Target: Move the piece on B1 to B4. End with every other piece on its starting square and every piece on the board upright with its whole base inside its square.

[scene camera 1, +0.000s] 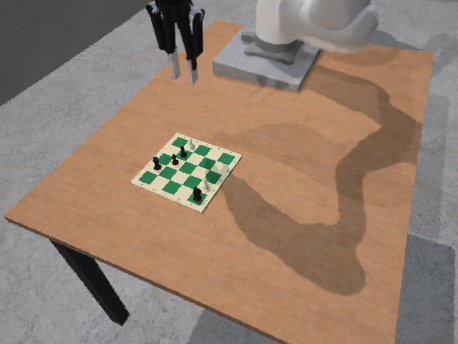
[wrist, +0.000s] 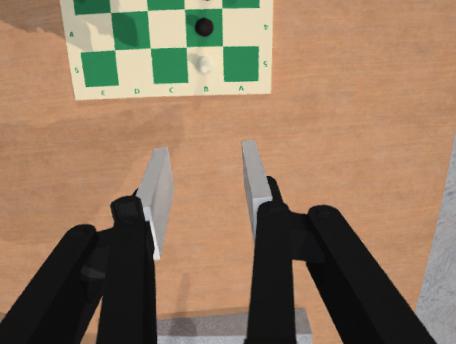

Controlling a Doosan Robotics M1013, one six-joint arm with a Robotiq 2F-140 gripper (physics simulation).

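Pixels of known places: gripper, between the fingertips: point(scene camera 1: 185, 79) point(wrist: 206, 165); arm's base, origin of its link: point(scene camera 1: 274, 47).
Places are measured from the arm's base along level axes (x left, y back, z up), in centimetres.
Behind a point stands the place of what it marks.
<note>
The green and cream chessboard point(scene camera 1: 167, 193) {z -3.3, x -6.3, y -73.5 cm} point(wrist: 170, 93) {z -3.3, x -3.9, y -53.3 cm} lies on the table. A black piece point(scene camera 1: 183, 152) {z -2.0, x -8.4, y -59.8 cm} point(wrist: 204, 27) {z -0.1, x -8.8, y -59.8 cm} stands upright on B4, its base inside the square. B1, at the front left, holds no piece. A white piece point(scene camera 1: 192, 145) {z -2.5, x -7.6, y -56.0 cm} point(wrist: 204, 64) {z -0.4, x -8.2, y -56.3 cm} stands on B5, a black pawn point(scene camera 1: 175, 160) {z -2.0, x -9.1, y -63.4 cm} on B3, a taller black piece point(scene camera 1: 157, 164) {z -1.8, x -12.8, y -66.5 cm} on A2, a white piece point(scene camera 1: 205, 184) {z -2.0, x 2.1, y -68.6 cm} on E2 and a black piece point(scene camera 1: 197, 195) {z -1.6, x 1.9, y -72.7 cm} on E1, all upright. My gripper point(scene camera 1: 184, 80) {z 17.1, x -8.3, y -53.1 cm} point(wrist: 206, 165) {z 17.1, x -8.3, y -53.1 cm} is open and empty, above the table beyond the row 5 edge, on the robot's base side.
The robot's grey base plate point(scene camera 1: 260, 75) {z -0.4, x 0.6, y -18.6 cm} point(wrist: 210, 325) {z -1.9, x -2.9, y -18.5 cm} stands at the back of the wooden table point(scene camera 1: 300, 190) {z -3.9, x 24.9, y -61.0 cm} point(wrist: 350, 125) {z -3.9, x -24.1, y -46.5 cm}. The arm's shadow falls right of the board and over part of its right side. The table's left edge runs behind the gripper in the scene view.
</note>
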